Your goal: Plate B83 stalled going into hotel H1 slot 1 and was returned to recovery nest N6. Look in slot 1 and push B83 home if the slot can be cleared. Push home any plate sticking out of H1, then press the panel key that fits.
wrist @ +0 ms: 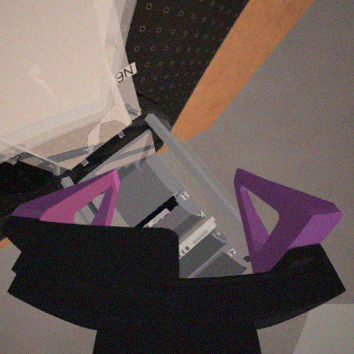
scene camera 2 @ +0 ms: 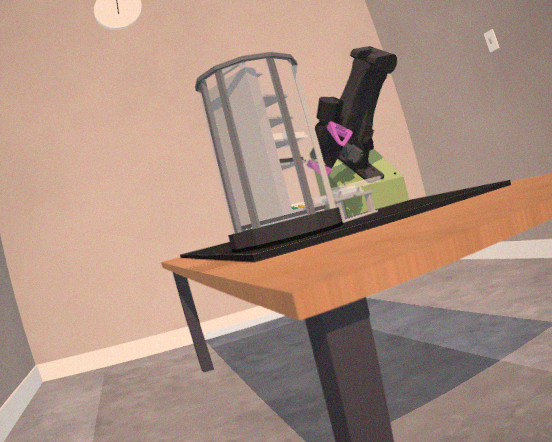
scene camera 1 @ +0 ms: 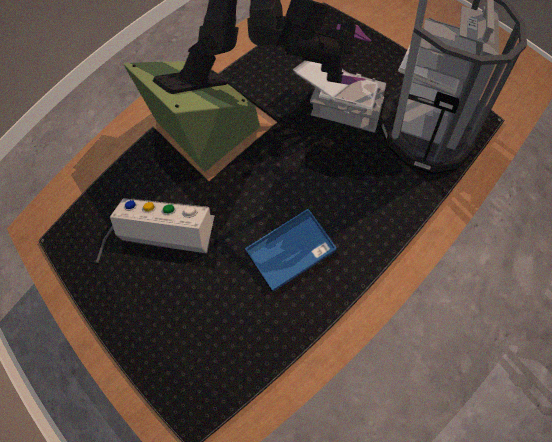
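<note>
My gripper is open, with nothing between its purple fingers, above nest N6 and facing hotel H1. The grey hotel has slot numbers 1 to 4 in the wrist view. A dark flat piece with a pale label lies by number 1. A white labelled plate juts out higher up, near numbers 2 and 3. A clear pale plate rests on nest N6; its number is unreadable. The white key panel has blue, yellow, green and white keys.
Grey bars and a ring surround the hotel. A white flat piece is beside the nest under the wrist. A blue tray lies on the black mat. The green arm base stands left of the nest in scene camera 1.
</note>
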